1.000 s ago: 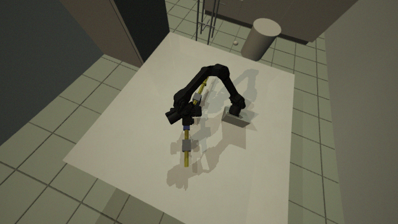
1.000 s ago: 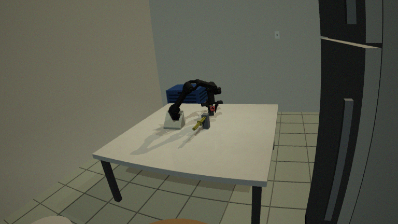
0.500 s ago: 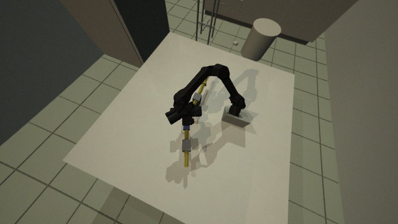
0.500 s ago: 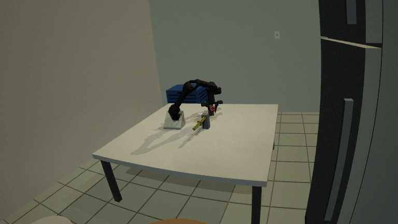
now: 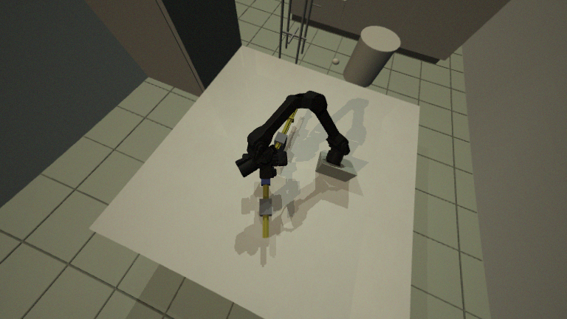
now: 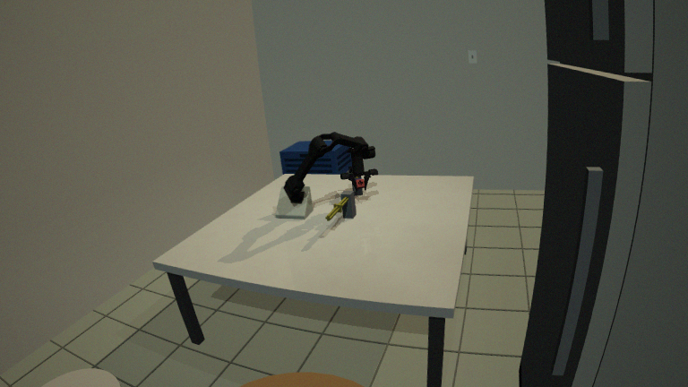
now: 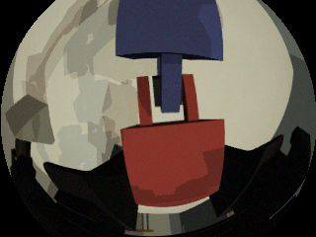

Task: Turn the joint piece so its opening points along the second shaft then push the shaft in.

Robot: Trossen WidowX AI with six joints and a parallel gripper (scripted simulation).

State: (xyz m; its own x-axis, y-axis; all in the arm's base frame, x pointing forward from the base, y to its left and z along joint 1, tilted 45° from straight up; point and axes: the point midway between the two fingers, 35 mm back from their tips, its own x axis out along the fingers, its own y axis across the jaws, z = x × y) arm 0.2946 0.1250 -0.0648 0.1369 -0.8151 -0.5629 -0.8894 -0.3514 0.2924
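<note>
My gripper tip is now 30 mm below the red square joint piece, 20 mm to the right of it and 10 mm past it.
</note>
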